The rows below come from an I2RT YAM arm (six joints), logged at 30 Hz.
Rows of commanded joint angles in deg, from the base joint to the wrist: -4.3 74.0 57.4 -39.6 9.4 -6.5; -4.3 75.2 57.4 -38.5 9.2 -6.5; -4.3 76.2 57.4 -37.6 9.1 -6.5; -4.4 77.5 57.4 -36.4 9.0 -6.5; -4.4 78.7 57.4 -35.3 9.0 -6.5; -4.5 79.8 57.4 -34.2 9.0 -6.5; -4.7 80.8 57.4 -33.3 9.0 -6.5; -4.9 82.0 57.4 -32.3 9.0 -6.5; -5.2 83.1 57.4 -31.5 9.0 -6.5; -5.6 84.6 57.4 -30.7 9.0 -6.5; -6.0 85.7 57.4 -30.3 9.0 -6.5; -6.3 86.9 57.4 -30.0 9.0 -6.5; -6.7 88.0 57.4 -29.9 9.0 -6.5; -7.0 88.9 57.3 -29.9 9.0 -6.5; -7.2 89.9 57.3 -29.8 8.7 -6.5; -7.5 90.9 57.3 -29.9 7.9 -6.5; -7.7 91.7 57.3 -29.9 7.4 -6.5
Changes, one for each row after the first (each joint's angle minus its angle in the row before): 0.0 1.2 0.0 1.1 -0.2 0.0; 0.0 1.0 0.0 0.9 -0.1 0.0; -0.1 1.3 0.0 1.2 -0.1 0.0; 0.0 1.2 0.0 1.1 0.0 0.0; -0.1 1.1 0.0 1.1 0.0 0.0; -0.2 1.0 0.0 0.9 0.0 0.0; -0.2 1.2 0.0 1.0 0.0 0.0; -0.3 1.1 0.0 0.8 0.0 0.0; -0.4 1.5 0.0 0.8 0.0 0.0; -0.4 1.1 0.0 0.4 0.0 0.0; -0.3 1.2 0.0 0.3 0.0 0.0; -0.4 1.1 0.0 0.1 0.0 0.0; -0.3 0.9 -0.1 0.0 0.0 0.0; -0.2 1.0 0.0 0.1 -0.3 0.0; -0.3 1.0 0.0 -0.1 -0.8 0.0; -0.2 0.8 0.0 0.0 -0.5 0.0
